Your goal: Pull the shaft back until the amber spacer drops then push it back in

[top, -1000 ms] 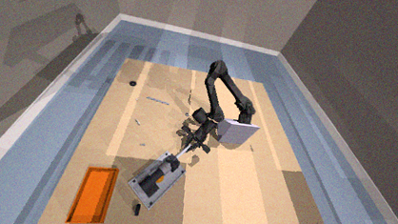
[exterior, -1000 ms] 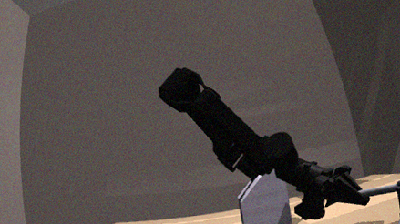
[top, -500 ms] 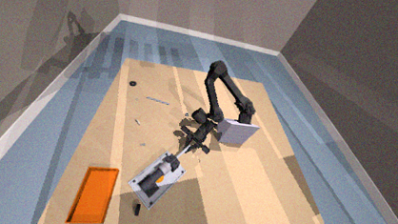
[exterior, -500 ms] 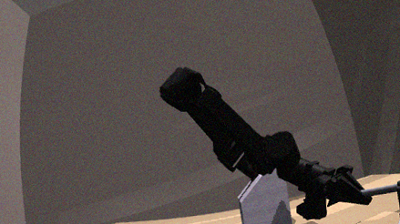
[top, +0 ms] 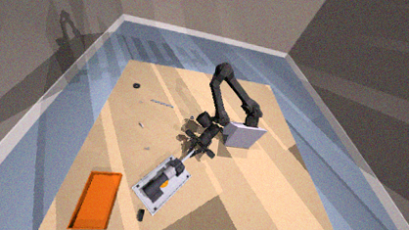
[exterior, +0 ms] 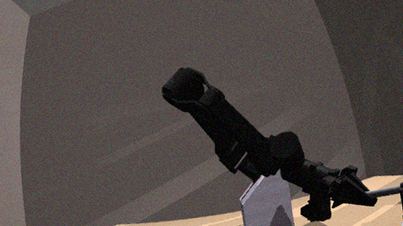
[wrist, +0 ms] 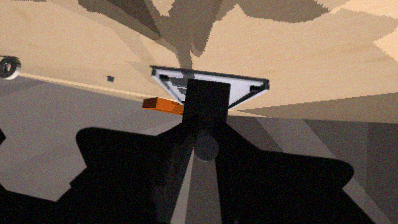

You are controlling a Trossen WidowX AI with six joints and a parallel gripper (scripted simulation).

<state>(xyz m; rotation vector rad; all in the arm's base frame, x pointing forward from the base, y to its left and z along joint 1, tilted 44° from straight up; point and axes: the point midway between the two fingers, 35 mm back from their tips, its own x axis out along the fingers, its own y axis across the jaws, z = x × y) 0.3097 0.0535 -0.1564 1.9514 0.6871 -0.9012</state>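
My gripper tip is now 4 cm short of the grey shaft, 4 cm to the right of it and 2 cm below it. Round my gripper tip: orange tray: 35 cm ahead, 19 cm to the left, 5 cm below.
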